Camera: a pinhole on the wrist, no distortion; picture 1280 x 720 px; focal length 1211.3 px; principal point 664.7 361.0 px. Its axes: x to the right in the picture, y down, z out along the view. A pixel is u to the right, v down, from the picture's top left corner.
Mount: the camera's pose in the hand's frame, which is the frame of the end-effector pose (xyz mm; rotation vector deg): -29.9 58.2 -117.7 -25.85 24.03 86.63
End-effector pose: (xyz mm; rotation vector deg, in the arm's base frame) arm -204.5 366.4 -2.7 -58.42 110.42 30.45
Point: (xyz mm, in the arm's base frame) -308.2 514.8 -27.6
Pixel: 665.1 260.8
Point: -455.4 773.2 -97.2
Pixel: 1059.1 350.5
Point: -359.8 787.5 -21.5
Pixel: 886.3 608.9
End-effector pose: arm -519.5 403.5 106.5 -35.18 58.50 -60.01
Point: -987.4 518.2 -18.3
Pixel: behind the camera
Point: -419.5 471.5 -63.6
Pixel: 1032.1 51.9
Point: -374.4 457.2 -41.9
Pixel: 805.7 42.0
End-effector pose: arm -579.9 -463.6 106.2 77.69 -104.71 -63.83
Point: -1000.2 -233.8 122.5
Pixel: 372.5 479.9
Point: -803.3 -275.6 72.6
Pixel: 64.2 626.0
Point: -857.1 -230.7 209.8
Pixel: 560.0 667.5
